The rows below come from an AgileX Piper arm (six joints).
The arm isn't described. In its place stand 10 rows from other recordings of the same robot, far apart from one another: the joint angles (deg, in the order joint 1, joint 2, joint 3, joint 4, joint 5, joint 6), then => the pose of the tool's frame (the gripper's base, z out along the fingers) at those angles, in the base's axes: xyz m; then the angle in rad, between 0 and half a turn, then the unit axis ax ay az.
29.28 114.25 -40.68 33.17 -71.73 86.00 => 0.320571 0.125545 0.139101 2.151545 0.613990 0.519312 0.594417
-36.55 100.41 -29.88 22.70 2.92 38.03 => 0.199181 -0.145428 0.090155 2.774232 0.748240 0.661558 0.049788
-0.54 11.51 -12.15 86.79 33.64 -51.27 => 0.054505 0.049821 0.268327 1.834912 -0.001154 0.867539 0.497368
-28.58 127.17 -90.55 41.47 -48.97 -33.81 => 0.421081 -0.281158 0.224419 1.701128 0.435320 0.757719 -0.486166
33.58 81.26 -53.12 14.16 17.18 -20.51 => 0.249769 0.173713 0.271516 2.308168 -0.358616 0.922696 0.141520
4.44 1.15 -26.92 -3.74 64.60 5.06 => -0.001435 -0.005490 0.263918 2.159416 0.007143 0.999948 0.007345
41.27 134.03 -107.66 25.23 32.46 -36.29 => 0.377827 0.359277 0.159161 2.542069 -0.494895 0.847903 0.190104
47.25 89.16 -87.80 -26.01 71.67 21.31 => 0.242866 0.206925 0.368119 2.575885 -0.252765 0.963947 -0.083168
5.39 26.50 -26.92 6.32 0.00 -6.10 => 0.102194 0.009642 0.337711 1.478895 -0.045036 0.997540 0.053719
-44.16 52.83 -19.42 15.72 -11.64 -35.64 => 0.124199 -0.127544 0.244517 2.116768 0.209611 0.899226 -0.383999
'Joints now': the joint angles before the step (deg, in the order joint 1, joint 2, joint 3, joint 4, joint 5, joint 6). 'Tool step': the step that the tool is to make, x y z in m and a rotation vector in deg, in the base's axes. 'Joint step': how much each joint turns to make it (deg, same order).
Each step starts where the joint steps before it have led.
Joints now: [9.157, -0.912, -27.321, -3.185, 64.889, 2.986]
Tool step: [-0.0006, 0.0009, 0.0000, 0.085, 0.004, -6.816]
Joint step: [-6.782, 0.007, 0.003, 0.017, -0.011, 0.084]
